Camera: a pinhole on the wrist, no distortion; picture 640 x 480 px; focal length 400.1 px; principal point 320.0 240.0 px. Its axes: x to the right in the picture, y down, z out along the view. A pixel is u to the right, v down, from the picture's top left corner.
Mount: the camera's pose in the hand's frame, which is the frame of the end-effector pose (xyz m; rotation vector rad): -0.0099 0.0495 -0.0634 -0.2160 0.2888 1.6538
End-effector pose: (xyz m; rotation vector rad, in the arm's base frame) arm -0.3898 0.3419 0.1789 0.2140 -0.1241 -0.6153
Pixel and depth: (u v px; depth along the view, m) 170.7 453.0 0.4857
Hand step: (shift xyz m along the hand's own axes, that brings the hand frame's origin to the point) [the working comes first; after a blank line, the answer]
In the camera's frame: -0.1812 0.2586 0.4857

-0.2339 0.0075 0.4692
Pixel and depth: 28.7 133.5 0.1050
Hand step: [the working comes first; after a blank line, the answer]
In the camera's frame: -0.0764 -0.0279 0.1050

0.0289 0.0126 0.0582
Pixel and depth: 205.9 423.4 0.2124
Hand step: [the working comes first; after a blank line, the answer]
In the camera's frame: -0.0606 0.0974 0.2124

-0.0942 0.0502 0.1628
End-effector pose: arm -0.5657 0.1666 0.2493 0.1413 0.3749 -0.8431
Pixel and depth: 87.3 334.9 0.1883
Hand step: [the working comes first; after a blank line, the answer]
In the camera's frame: -0.1095 0.0447 0.1883

-0.0374 0.0011 0.1519
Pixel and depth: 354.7 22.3 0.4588
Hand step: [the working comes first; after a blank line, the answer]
In the camera's frame: 0.0398 -0.2496 0.4588

0.2477 0.2532 0.3447
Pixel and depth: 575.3 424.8 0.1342
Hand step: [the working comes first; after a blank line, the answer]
In the camera's frame: 0.0856 0.0620 0.1342

-0.0764 0.1670 0.0412
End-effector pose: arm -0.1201 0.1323 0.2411 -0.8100 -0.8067 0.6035
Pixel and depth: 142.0 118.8 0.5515
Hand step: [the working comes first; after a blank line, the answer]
In the camera's frame: -0.2454 -0.1671 0.5515

0.1978 0.0054 0.5258
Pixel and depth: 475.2 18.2 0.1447
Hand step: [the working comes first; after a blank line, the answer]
In the camera's frame: 0.0561 -0.0802 0.1447

0.0683 0.1551 0.0517
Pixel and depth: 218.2 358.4 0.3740
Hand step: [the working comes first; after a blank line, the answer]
In the camera's frame: -0.0952 0.1107 0.3740

-0.0991 0.0670 0.3277
